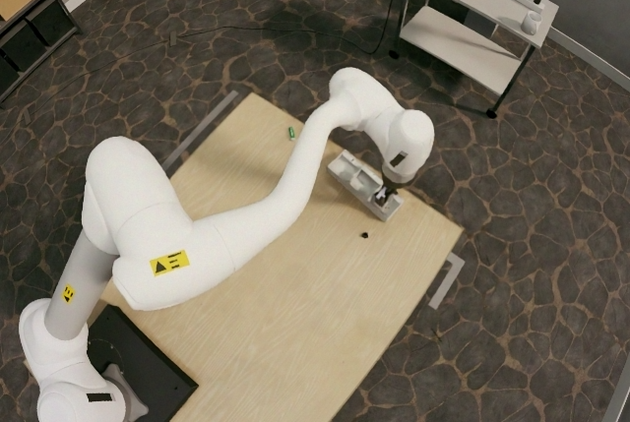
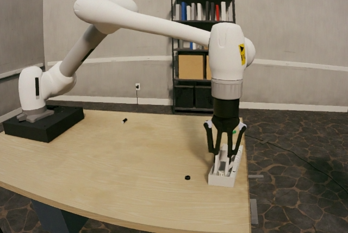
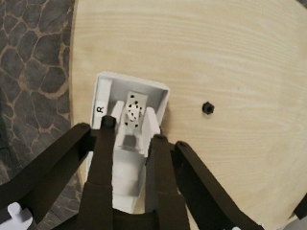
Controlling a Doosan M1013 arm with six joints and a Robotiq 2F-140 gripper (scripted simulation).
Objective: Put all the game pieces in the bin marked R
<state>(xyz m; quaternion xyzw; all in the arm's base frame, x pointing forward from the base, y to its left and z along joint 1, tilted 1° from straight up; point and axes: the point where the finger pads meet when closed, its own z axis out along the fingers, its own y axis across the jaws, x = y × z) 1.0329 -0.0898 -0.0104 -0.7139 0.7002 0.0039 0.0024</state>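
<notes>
Right now my hand is 4 cm above the white die. The rest, counted from my hand: small black ring 11 cm behind, 3 cm to the right, 6 cm below; white domino 5 cm below; bin 1 cm ahead, 8 cm to the left, 4 cm below.
</notes>
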